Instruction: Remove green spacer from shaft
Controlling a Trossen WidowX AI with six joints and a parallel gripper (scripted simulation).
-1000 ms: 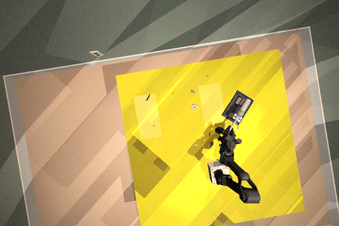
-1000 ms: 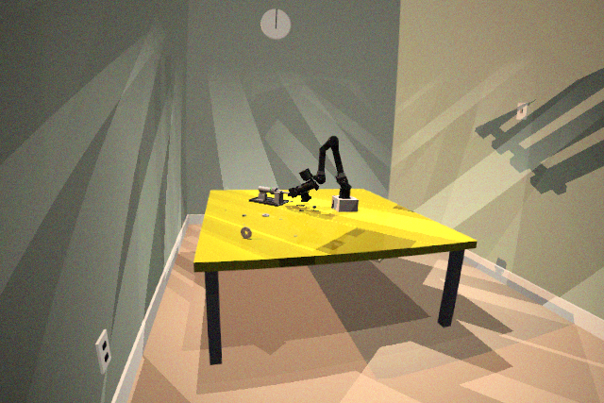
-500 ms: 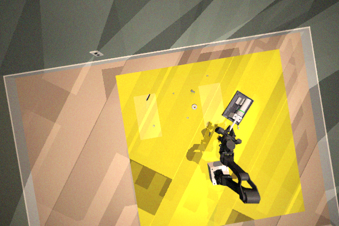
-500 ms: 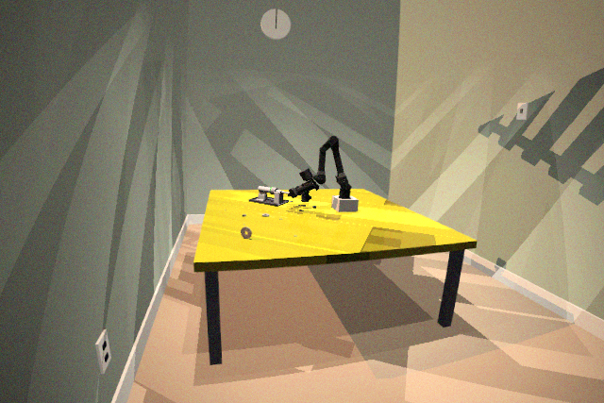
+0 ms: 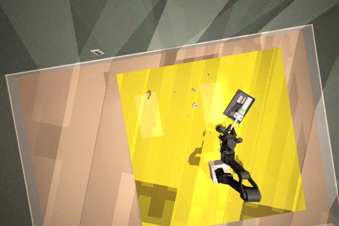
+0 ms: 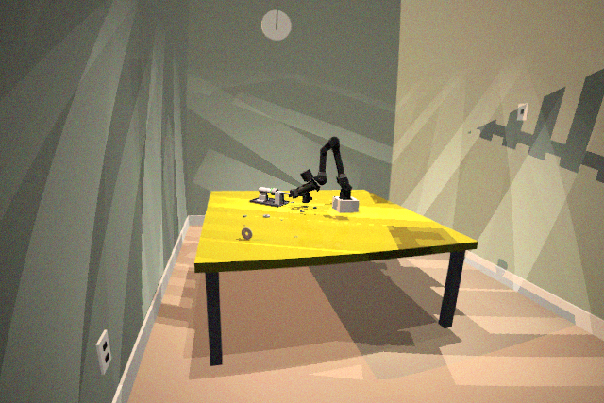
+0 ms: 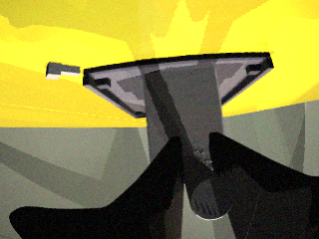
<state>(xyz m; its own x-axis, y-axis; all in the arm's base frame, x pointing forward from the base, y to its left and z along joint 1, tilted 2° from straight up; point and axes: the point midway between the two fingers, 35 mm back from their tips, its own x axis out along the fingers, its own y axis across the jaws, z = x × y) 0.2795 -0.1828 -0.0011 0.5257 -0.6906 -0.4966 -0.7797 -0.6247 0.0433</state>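
My gripper tip is 3 cm short of the grey shaft, 4 cm to the left of it and 2 cm below it. Also, from my gripper tip: green spacer 8 cm ahead, 10 cm to the right, 2 cm above.
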